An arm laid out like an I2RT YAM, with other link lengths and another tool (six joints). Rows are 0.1 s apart.
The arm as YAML. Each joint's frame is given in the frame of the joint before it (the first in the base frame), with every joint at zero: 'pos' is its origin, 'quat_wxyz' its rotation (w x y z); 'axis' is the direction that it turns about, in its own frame. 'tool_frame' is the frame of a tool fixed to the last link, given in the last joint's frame.
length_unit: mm
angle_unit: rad
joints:
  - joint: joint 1
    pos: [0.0, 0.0, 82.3]
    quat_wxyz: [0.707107, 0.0, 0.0, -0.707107]
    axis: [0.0, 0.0, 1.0]
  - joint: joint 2
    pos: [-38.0, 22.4, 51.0]
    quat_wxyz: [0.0, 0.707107, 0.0, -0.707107]
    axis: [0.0, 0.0, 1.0]
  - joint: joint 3
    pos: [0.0, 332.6, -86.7]
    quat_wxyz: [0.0, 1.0, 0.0, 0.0]
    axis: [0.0, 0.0, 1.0]
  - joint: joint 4
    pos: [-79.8, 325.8, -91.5]
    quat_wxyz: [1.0, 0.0, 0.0, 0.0]
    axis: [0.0, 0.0, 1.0]
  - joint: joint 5
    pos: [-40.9, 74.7, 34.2]
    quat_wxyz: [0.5, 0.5, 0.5, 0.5]
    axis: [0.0, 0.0, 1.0]
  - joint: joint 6
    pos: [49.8, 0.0, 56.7]
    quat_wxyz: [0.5, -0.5, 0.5, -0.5]
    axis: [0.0, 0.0, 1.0]
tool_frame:
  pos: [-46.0, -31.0, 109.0]
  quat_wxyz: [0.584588, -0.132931, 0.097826, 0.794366]
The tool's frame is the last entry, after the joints.
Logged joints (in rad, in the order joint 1, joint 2, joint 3, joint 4, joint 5, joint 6), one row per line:
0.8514 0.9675 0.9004 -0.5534 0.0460 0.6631
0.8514 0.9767 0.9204 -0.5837 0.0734 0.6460
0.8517 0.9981 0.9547 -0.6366 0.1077 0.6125
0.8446 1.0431 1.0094 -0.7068 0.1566 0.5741
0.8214 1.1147 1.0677 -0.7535 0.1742 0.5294
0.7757 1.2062 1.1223 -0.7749 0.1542 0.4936
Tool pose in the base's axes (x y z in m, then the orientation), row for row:
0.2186 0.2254 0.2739 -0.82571 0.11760 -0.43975 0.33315
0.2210 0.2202 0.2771 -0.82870 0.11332 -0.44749 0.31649
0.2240 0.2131 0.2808 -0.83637 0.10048 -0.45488 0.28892
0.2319 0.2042 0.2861 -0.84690 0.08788 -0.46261 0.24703
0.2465 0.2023 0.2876 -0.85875 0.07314 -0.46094 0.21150
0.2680 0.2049 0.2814 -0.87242 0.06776 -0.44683 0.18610
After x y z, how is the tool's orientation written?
As a quaternion, x y z w.
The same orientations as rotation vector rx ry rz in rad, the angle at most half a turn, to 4 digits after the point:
-2.1563 0.3071 -1.1484
-2.1819 0.2984 -1.1782
-2.2325 0.2682 -1.2142
-2.3094 0.2396 -1.2615
-2.3858 0.2032 -1.2806
-2.4571 0.1908 -1.2585

